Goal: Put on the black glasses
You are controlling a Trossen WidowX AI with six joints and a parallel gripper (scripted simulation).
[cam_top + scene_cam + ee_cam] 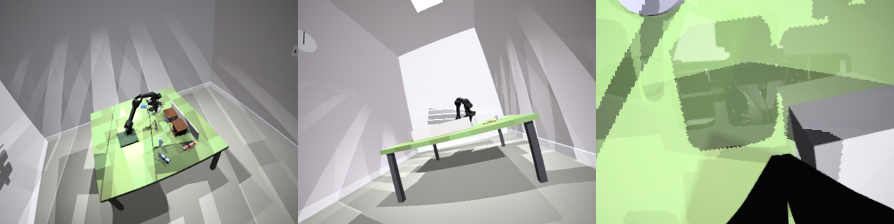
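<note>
Now: gripper tip 9 cm past the pale round disc, 6 cm to the right of it and 1 cm above it. Also, from my gripper tip: blue item 10 cm behind, 22 cm to the left, 3 cm below; then grey wall panel 22 cm ahead, 30 cm to the right, 2 cm above.
</note>
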